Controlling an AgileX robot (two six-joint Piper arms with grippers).
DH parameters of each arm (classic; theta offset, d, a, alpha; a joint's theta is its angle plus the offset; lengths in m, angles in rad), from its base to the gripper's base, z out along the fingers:
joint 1: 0 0.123 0 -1.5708
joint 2: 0.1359 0 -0.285 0
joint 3: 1.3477 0 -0.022 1.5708
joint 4: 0 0.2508 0 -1.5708
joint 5: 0 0 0.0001 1.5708
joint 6: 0 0.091 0 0
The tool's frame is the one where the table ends.
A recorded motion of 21 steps. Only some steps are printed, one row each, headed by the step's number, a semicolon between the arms.
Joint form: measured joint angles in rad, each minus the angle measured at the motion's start. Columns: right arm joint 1, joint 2, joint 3, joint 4, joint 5, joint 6; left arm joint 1, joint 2, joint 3, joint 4, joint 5, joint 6.
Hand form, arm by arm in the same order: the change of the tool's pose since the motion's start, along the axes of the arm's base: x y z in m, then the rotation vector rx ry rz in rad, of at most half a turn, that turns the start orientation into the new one. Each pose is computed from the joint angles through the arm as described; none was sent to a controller.
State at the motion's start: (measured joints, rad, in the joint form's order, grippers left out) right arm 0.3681 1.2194 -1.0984 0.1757 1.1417 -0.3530; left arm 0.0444 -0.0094 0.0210 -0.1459 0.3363 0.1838
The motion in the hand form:
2: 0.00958 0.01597 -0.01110 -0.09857 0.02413 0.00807; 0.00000 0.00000 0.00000 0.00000 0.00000 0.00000
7: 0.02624 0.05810 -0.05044 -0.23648 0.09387 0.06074; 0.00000 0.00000 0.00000 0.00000 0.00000 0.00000
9: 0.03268 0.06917 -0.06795 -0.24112 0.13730 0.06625; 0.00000 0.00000 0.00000 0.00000 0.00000 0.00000
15: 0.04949 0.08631 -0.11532 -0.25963 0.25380 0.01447; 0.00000 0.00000 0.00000 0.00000 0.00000 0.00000
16: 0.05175 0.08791 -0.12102 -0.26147 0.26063 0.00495; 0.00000 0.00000 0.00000 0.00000 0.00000 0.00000
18: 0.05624 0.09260 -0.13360 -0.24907 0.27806 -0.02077; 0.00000 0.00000 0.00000 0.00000 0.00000 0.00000
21: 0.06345 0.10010 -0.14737 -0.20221 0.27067 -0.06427; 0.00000 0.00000 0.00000 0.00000 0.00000 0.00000
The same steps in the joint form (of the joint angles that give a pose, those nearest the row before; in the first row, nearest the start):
2: 0.0865 0.0717 -0.0242 -0.1143 0.0043 0.0922; 0.0000 0.0000 0.0000 0.0000 0.0000 0.0000
7: 0.2316 0.2474 -0.0451 -0.2308 -0.0195 0.2090; 0.0000 0.0000 0.0000 0.0000 0.0000 0.0000
9: 0.2453 0.3105 -0.0451 -0.2122 -0.0431 0.2183; 0.0000 0.0000 0.0000 0.0000 0.0000 0.0000
15: 0.2497 0.4695 -0.0451 -0.1757 -0.0972 0.2740; 0.0000 0.0000 0.0000 0.0000 0.0000 0.0000
16: 0.2497 0.4879 -0.0451 -0.1757 -0.1093 0.2839; 0.0000 0.0000 0.0000 0.0000 0.0000 0.0000
18: 0.2497 0.5280 -0.0451 -0.1598 -0.1433 0.3052; 0.0000 0.0000 0.0000 0.0000 0.0000 0.0000
21: 0.2497 0.5719 -0.0451 -0.1321 -0.2223 0.3370; 0.0000 0.0000 0.0000 0.0000 0.0000 0.0000

